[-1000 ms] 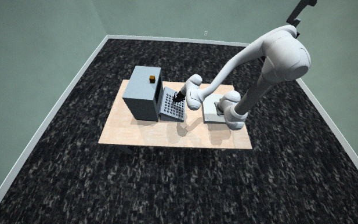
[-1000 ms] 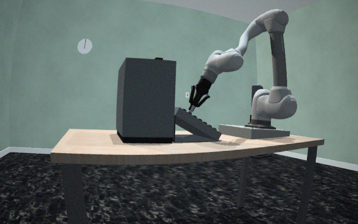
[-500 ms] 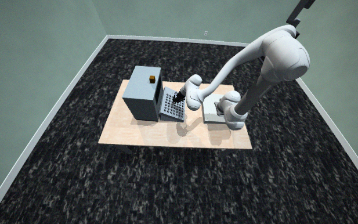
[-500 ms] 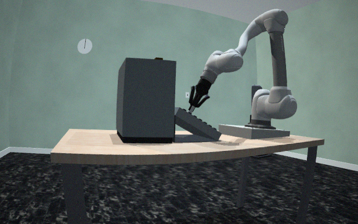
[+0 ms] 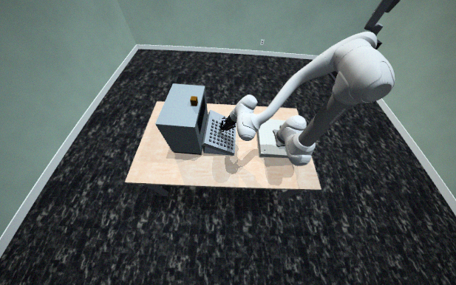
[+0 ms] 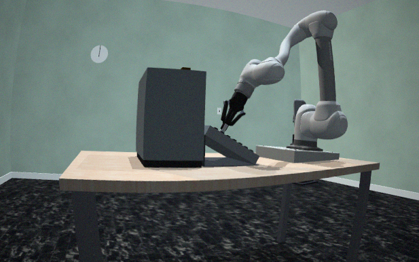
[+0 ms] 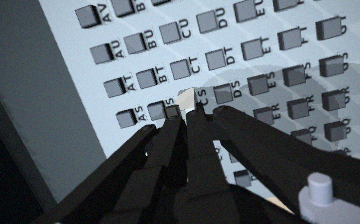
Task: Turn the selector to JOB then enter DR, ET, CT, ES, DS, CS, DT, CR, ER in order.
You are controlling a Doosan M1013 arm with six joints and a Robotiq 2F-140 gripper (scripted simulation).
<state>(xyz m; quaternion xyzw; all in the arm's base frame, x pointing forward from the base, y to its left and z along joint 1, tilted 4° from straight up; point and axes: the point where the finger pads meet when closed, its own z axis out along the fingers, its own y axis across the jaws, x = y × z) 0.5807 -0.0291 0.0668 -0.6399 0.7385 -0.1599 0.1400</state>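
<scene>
The key lies 4 cm to the left of my hand, 4 cm below it and 1 cm behind it. From my hand the other things lie so: selector knob 16 cm to the right, 4 cm behind, 3 cm below; sloped keypad 8 cm below, 5 cm to the right.
</scene>
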